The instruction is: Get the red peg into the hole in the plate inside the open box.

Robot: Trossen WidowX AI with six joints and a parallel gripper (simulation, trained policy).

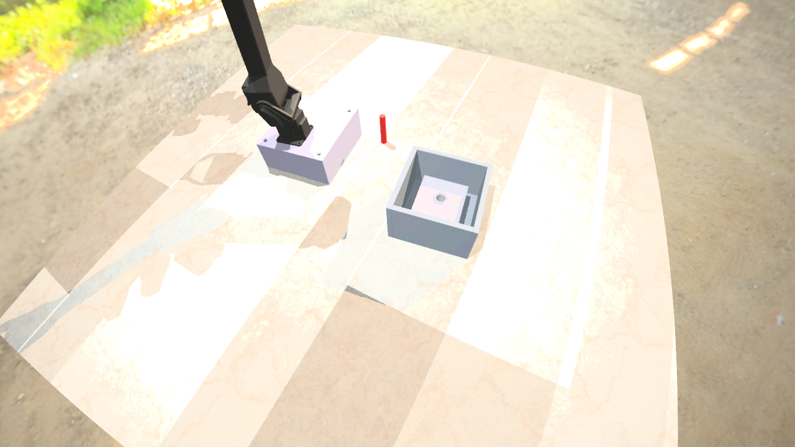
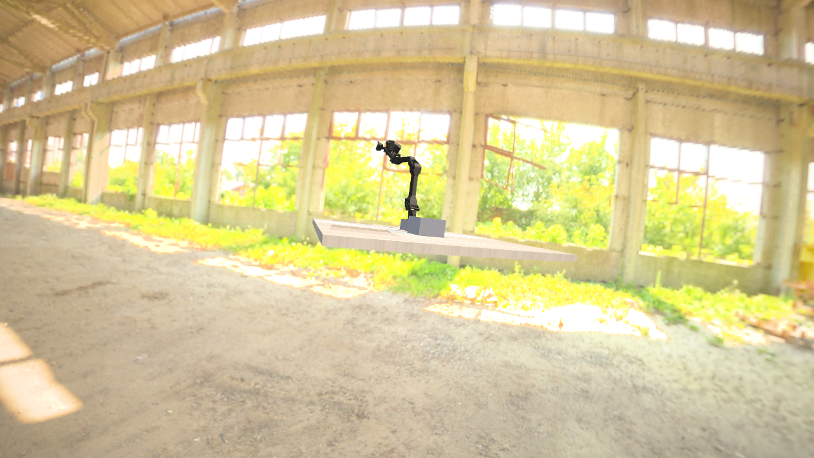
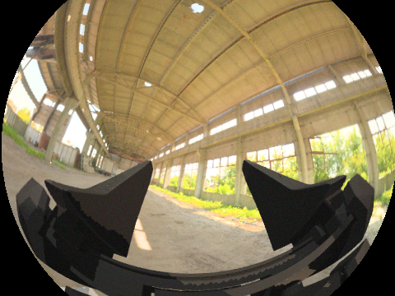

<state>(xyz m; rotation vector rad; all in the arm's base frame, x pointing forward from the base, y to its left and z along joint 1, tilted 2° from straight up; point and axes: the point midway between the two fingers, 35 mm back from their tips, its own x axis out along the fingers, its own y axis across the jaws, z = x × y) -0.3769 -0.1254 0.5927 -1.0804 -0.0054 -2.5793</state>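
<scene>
Right now the red peg is 640 mm below my gripper tip, 580 mm ahead of it and 260 mm to the left of it. The rest, counted from my gripper tip: pale plate 760 mm ahead, 630 mm below, 90 mm to the left; grey box 760 mm ahead, 650 mm below, 90 mm to the left.
</scene>
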